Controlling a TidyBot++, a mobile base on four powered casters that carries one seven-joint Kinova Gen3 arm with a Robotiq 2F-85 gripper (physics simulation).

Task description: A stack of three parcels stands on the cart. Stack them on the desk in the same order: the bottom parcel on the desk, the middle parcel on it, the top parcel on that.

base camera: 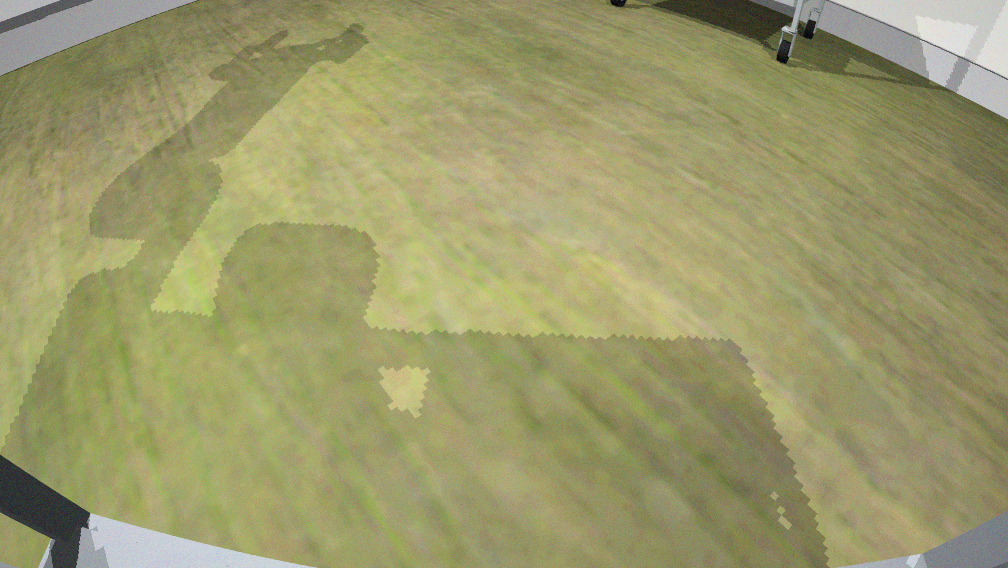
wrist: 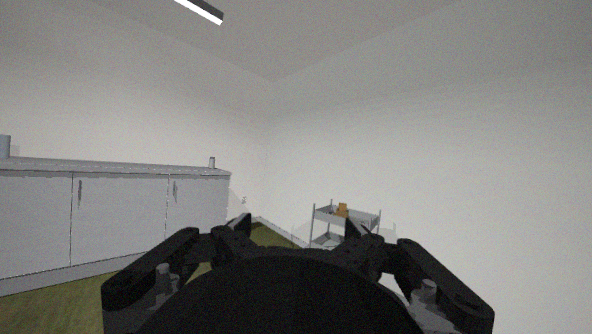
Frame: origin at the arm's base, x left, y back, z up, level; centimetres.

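Seen in the pictures: gripper, fingertip midpoint: (wrist: 297, 225).
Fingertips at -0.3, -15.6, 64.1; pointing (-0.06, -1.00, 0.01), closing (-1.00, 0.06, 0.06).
Note:
Offsets run from my fingertips to a thing's top centre, as dx, dy, dz. "spot": to the spot under its first point. Level surfaces: height alone.
The cart (wrist: 327, 216) stands right of centre in the wrist view, some way off near the right wall. One of its legs @[spot: -55.5, -97.2, -97.0] (base camera: 791, 36) shows at the upper right of the base camera view. Small orange-brown parcels @[-41.4, -117.2, -22.3] (wrist: 342, 206) are on its top tray; they are too small to tell apart, and a finger hides part of the cart there. My gripper (wrist: 297, 225) is open and empty, far from the cart and pointing a little left of it. A desk does not show clearly in either view.
A long grey cabinet (wrist: 120, 210) stands at the left in the wrist view, with a small cup (wrist: 212, 163) at its right end and a blue-grey cylinder (wrist: 5, 146) at the far left. Walls meet behind. My shadow lies on the green-brown floor @[dz -103.7] (base camera: 564, 211).

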